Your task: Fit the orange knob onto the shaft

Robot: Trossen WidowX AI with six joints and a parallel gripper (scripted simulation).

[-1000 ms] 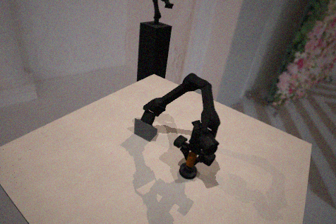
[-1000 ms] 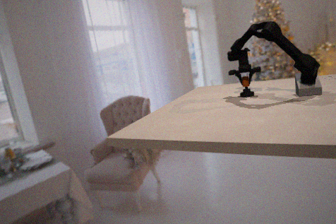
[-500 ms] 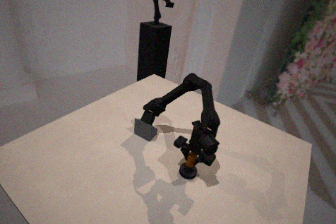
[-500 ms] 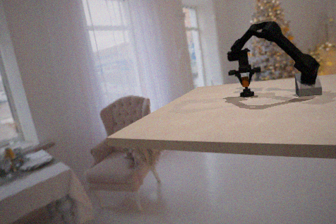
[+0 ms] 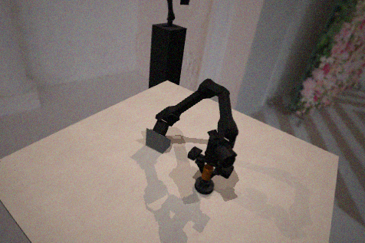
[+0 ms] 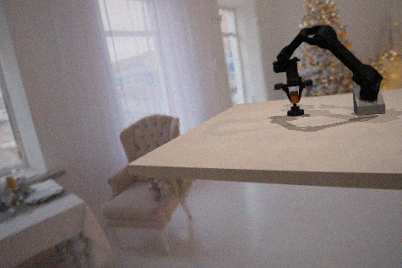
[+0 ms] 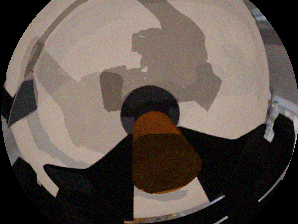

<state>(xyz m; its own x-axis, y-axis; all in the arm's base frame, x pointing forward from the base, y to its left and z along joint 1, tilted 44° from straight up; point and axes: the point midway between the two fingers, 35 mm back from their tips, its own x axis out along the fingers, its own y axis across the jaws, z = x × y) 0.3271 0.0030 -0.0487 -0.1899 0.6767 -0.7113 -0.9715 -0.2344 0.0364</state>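
My gripper tip is now 2 cm below the orange knob. Also, from my gripper tip: dark round pedestal: 4 cm below.
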